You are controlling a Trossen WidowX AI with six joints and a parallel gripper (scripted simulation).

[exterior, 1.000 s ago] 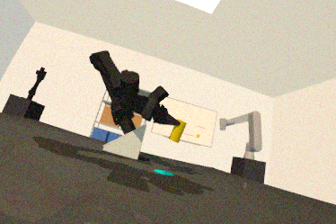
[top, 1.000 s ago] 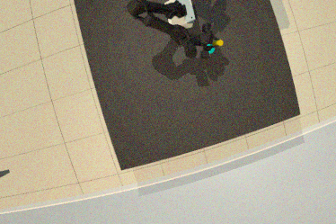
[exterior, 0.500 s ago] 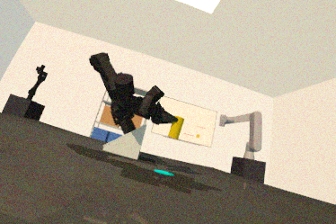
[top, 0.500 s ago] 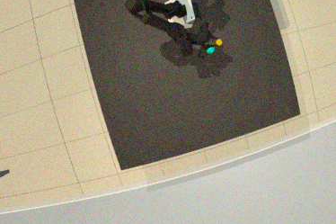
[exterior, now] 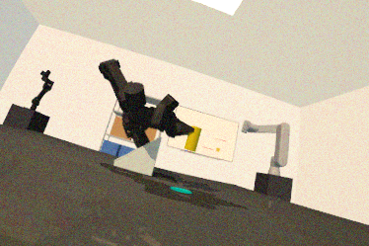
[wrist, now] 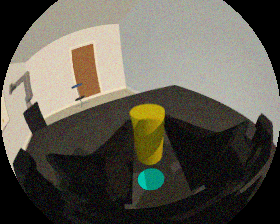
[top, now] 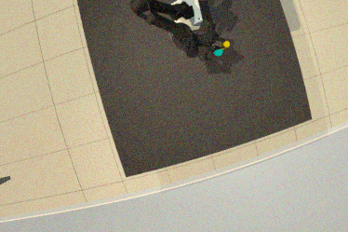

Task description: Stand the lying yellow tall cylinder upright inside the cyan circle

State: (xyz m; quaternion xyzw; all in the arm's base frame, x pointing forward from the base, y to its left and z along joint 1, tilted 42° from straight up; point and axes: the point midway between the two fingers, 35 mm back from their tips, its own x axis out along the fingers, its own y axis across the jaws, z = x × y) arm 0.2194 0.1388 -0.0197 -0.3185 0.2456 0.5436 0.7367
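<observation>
The cyan circle lies 160 mm below my gripper tip. Round my gripper tip: yellow tall cylinder (20 mm below).
</observation>
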